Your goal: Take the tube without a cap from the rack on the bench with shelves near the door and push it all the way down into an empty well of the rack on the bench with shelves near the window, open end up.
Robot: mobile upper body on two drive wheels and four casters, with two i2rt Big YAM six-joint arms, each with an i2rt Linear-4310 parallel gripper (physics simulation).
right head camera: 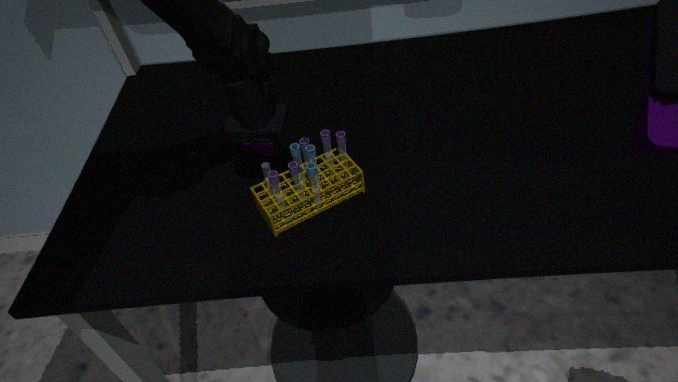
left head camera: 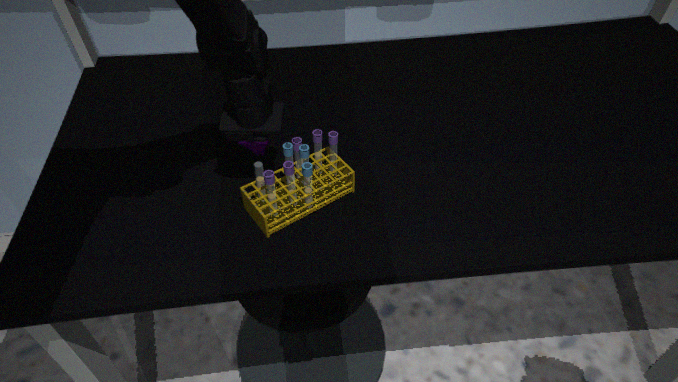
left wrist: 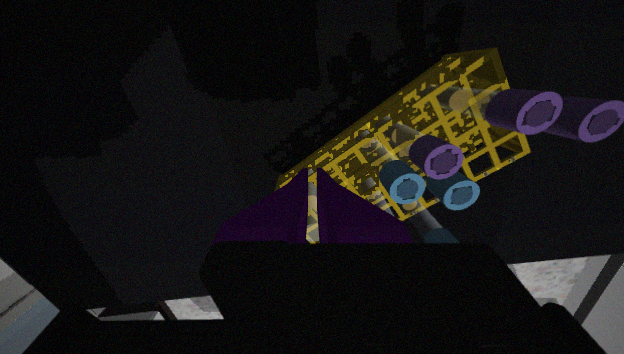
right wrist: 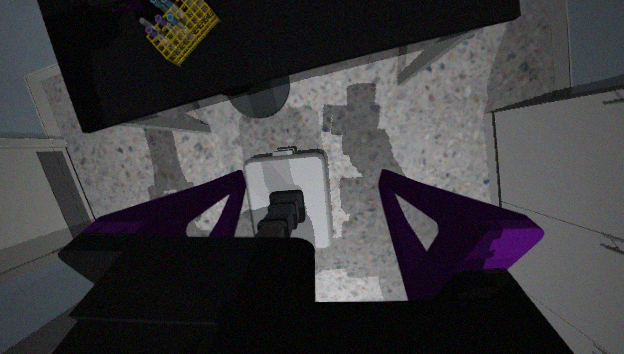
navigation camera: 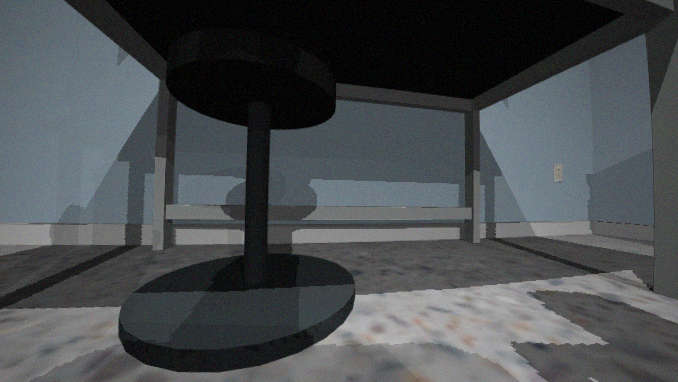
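A yellow rack (left head camera: 267,227) (right head camera: 275,227) (left wrist: 480,56) stands on the black bench top (left head camera: 475,175) (right head camera: 500,175) with several purple-capped and blue-capped tubes upright in it. The clear tube without a cap (left head camera: 258,169) (right head camera: 266,170) (right wrist: 145,23) stands upright near the rack's left end, in the back row. My left gripper (left head camera: 256,152) (right head camera: 261,151) (left wrist: 312,176) is shut and empty, behind the uncapped tube and apart from it; a thin slit shows between its purple fingers, with part of the rack beyond. My right gripper (right wrist: 312,177) is open and empty, away from the rack. The other rack does not show.
A round dark stool (left head camera: 310,345) (right head camera: 345,345) (navigation camera: 257,180) stands at the bench's front edge, partly under it. Bench legs (navigation camera: 472,175) stand behind it. The robot's pale base (right wrist: 315,200) shows between my right fingers. Pale cabinets (right wrist: 560,165) stand at the right wrist view's right.
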